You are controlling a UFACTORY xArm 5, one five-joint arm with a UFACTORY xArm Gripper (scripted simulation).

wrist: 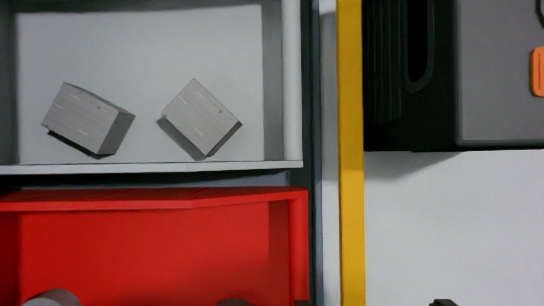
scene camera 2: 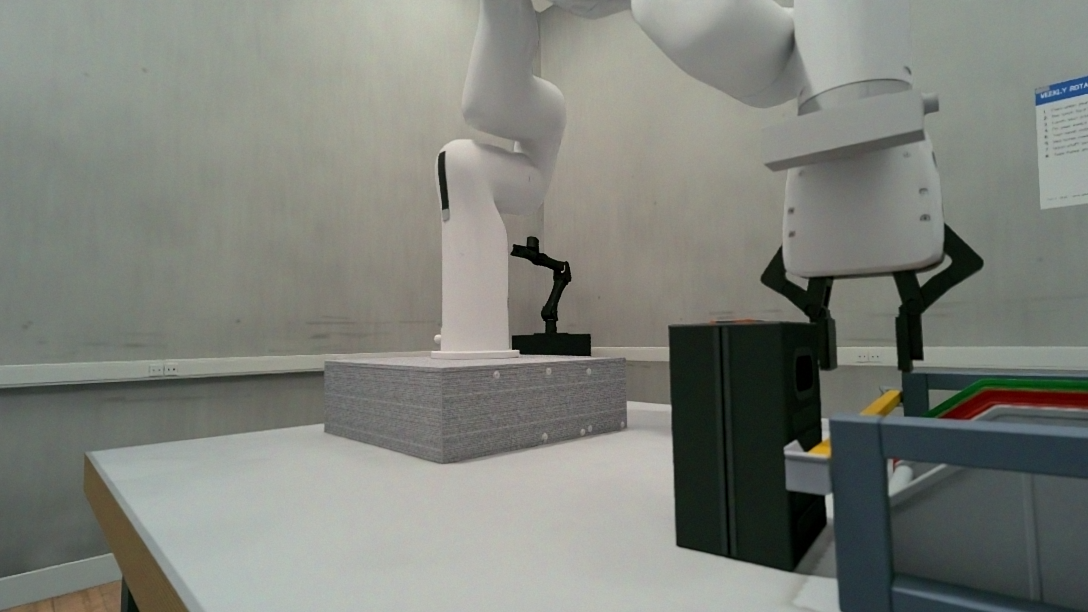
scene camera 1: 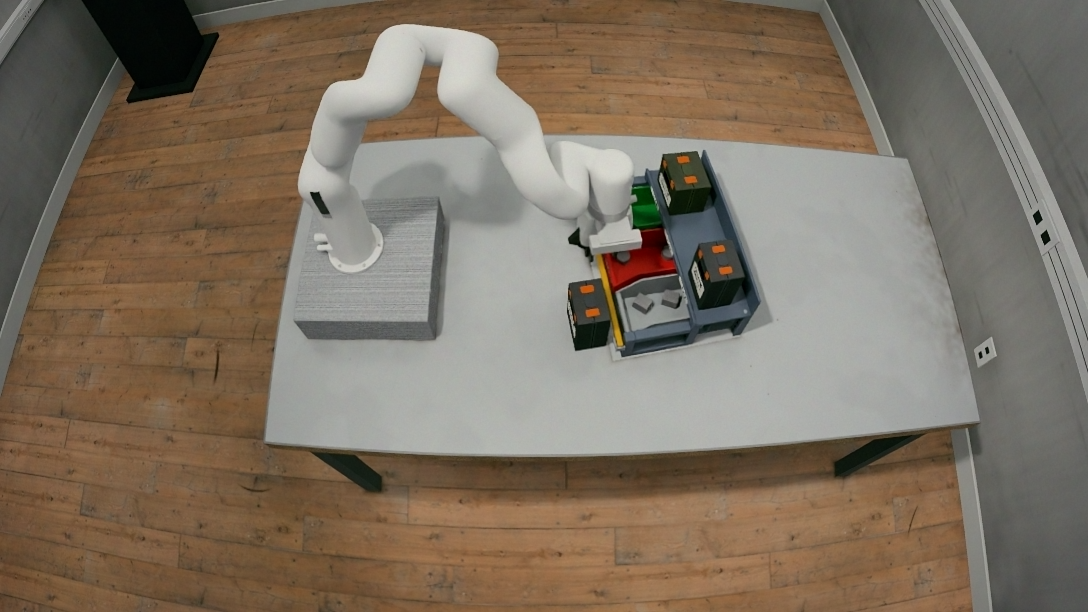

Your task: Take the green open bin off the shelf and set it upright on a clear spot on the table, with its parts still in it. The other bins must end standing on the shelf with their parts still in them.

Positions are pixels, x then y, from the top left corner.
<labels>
blue-grey shelf: wrist 310, 175; scene camera 2 860, 444; scene camera 1 686, 231
grey bin: wrist; scene camera 2 1006, 532; scene camera 1
black case: wrist 431, 83; scene camera 2; scene camera 1
same spot on grey bin: [wrist: 140, 63] = [scene camera 1: 662, 317]
same spot on black case: [scene camera 2: 741, 391] = [scene camera 1: 599, 329]
</labels>
